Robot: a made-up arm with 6 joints. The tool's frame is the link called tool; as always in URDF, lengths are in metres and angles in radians. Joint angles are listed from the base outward. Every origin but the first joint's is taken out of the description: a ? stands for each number. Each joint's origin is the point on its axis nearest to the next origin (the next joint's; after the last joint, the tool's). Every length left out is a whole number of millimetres.
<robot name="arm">
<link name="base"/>
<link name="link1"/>
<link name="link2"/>
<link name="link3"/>
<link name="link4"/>
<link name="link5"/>
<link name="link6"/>
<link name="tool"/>
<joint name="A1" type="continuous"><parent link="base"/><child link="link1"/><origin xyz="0 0 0.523" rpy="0 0 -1.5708"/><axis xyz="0 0 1"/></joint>
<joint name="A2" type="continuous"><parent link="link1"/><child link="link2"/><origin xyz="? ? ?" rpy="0 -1.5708 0"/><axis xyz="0 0 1"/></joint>
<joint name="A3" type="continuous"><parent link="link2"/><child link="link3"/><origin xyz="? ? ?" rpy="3.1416 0 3.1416"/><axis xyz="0 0 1"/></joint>
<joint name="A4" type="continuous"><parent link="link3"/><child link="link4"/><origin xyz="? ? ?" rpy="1.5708 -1.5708 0"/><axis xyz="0 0 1"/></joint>
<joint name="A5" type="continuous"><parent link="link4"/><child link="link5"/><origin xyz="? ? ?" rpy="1.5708 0 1.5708"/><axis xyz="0 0 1"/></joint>
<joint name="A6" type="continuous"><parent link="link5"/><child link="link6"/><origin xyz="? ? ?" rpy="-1.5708 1.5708 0"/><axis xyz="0 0 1"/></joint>
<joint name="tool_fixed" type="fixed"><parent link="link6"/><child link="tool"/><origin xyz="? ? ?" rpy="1.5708 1.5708 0"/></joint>
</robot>
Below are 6 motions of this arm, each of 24 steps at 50 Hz.
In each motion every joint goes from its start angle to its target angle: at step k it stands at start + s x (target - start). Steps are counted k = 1, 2, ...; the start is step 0. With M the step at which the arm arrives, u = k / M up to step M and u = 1 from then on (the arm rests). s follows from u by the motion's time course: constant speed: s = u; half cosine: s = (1 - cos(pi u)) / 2; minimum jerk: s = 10 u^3 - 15 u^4 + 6 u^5.
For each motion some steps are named. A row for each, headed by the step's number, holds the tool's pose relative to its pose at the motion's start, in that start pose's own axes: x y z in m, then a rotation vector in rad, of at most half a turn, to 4 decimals.
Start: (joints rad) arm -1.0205 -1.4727 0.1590 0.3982 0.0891 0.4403
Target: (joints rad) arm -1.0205 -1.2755 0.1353 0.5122 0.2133 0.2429
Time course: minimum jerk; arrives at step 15
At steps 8, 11, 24:
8: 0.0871 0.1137 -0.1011 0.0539 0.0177 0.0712
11: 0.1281 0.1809 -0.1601 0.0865 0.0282 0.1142
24: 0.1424 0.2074 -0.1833 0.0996 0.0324 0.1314

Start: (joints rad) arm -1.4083 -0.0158 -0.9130 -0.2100 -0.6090 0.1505
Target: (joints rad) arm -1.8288 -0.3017 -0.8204 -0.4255 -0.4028 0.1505
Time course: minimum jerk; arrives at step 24
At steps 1, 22, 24:
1: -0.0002 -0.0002 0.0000 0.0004 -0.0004 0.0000
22: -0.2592 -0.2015 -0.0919 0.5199 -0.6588 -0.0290
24: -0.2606 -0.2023 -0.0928 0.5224 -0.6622 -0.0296

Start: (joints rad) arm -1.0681 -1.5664 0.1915 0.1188 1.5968 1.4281
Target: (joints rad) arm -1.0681 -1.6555 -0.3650 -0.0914 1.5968 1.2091
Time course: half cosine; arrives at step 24
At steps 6, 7, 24:
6: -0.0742 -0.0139 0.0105 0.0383 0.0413 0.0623
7: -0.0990 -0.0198 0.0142 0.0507 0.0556 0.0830
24: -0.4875 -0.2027 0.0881 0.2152 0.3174 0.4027

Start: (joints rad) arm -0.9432 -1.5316 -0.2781 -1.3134 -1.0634 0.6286
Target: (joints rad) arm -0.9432 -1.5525 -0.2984 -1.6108 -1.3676 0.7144
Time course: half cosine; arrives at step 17
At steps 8, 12, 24:
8: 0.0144 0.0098 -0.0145 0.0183 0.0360 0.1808
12: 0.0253 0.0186 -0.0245 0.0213 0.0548 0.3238
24: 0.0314 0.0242 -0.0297 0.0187 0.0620 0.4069

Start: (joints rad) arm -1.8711 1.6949 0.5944 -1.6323 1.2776 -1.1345
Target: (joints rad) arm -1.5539 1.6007 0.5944 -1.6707 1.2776 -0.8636
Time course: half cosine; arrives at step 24
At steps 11, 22, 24:
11: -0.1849 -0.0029 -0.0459 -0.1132 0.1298 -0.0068
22: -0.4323 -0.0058 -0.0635 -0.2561 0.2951 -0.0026
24: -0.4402 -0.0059 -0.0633 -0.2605 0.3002 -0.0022

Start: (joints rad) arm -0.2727 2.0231 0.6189 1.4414 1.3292 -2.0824
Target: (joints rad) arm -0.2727 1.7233 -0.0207 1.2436 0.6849 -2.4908
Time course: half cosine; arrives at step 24
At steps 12, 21, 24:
12: -0.0541 0.0304 -0.1437 0.3956 -0.2242 -0.2740
21: -0.1148 0.0813 -0.3083 0.7550 -0.4490 -0.5350
24: -0.1202 0.0865 -0.3230 0.7837 -0.4685 -0.5571

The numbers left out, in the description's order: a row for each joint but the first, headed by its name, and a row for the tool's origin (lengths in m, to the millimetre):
A2: 0 0 0
A3: 0.913 0 0
A4: 0 1.06 0
A5: 0.153 0 0
A6: 0 0 0
tool: 0 0 0

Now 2 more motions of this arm.
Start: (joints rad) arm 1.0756 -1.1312 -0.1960 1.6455 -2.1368 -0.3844
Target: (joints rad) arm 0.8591 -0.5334 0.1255 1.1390 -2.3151 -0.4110
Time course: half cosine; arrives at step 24
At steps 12, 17, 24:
12: -0.1304 0.2204 0.1801 -0.1946 0.1774 -0.0055
17: -0.1751 0.3933 0.2751 -0.3095 0.3049 -0.0179
24: -0.1865 0.5168 0.3282 -0.3811 0.3940 -0.0285

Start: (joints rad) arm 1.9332 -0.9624 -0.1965 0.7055 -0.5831 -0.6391
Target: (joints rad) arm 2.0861 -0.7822 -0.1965 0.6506 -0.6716 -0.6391
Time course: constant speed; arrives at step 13
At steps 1, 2, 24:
1: 0.0183 0.0060 -0.0058 0.0017 0.0213 0.0087
2: 0.0364 0.0124 -0.0119 0.0031 0.0425 0.0175
24: 0.2173 0.1077 -0.0954 0.0009 0.2752 0.1135

